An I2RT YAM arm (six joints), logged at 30 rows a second.
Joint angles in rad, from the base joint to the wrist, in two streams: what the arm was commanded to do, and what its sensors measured. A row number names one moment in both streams.
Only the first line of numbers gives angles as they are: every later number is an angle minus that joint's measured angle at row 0.
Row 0, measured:
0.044, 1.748, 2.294, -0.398, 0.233, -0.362
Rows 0 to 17, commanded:
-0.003, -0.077, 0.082, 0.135, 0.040, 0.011
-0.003, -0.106, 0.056, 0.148, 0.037, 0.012
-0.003, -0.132, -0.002, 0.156, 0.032, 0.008
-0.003, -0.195, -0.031, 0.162, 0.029, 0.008
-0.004, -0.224, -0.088, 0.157, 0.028, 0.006
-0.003, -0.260, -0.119, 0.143, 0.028, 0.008
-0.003, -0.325, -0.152, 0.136, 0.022, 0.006
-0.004, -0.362, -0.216, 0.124, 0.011, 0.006
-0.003, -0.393, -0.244, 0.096, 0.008, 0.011
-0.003, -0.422, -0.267, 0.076, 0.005, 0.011
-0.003, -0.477, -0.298, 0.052, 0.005, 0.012
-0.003, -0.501, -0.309, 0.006, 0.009, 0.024
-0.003, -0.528, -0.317, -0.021, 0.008, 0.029
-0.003, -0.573, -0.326, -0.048, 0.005, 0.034
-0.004, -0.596, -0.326, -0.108, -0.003, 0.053
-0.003, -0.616, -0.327, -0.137, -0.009, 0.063
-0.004, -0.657, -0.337, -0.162, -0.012, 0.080
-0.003, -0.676, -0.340, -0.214, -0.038, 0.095
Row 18, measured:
0.002, -0.608, -0.326, -0.081, -0.036, 0.041
